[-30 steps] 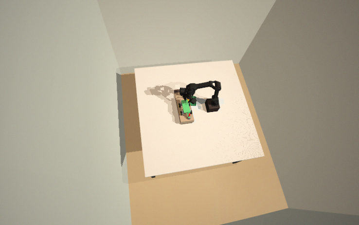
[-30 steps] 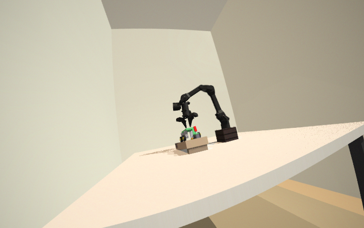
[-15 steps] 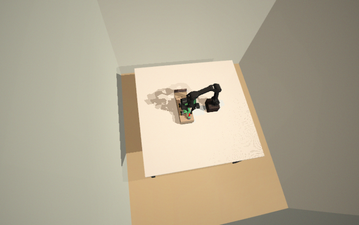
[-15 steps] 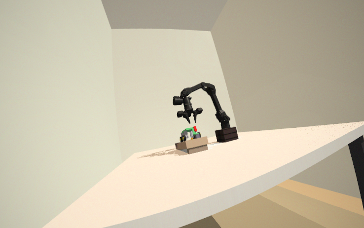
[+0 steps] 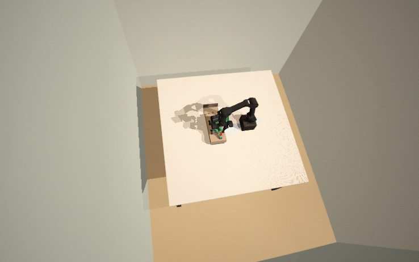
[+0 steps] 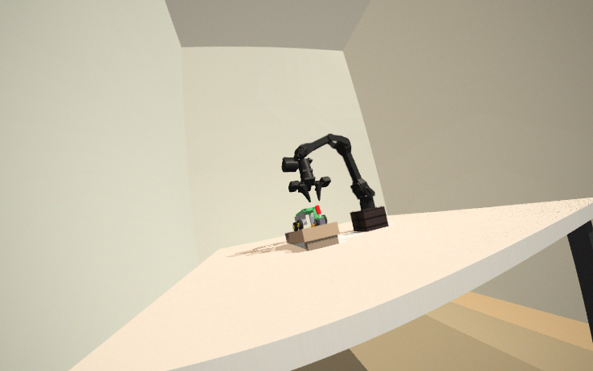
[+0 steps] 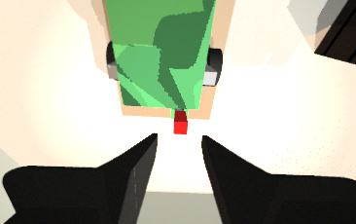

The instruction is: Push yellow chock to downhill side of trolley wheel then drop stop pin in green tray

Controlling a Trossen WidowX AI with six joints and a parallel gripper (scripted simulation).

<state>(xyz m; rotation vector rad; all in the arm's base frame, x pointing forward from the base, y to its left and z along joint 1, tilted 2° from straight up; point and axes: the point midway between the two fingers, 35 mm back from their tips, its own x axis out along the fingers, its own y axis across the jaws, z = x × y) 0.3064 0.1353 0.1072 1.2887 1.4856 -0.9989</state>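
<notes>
The red-headed stop pin lies 6 cm below my gripper tip and 2 cm to the left of it. Round my gripper tip: green tray 22 cm to the right, 19 cm below, 8 cm behind; then green trolley 8 cm to the right, 8 cm below, 3 cm ahead; then tan ramp 14 cm below, 9 cm to the right, 3 cm ahead.
</notes>
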